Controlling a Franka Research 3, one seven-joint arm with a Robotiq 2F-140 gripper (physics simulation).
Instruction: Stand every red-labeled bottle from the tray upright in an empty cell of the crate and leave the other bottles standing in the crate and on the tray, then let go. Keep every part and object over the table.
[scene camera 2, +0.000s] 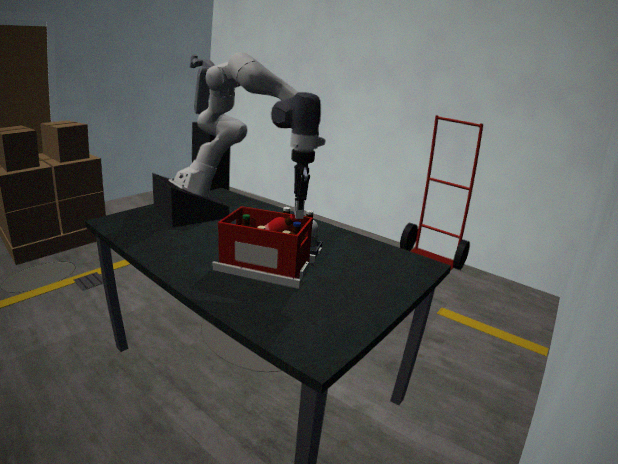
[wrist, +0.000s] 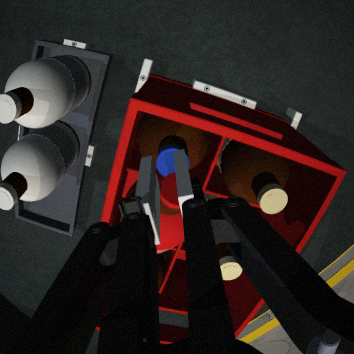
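There's a blue-capped bottle (wrist: 157, 136) sitting 26 cm from the lens, and a red-labeled bottle (wrist: 171, 225) at 25 cm from the lens. My gripper (wrist: 166, 169) is 21 cm from the lens.
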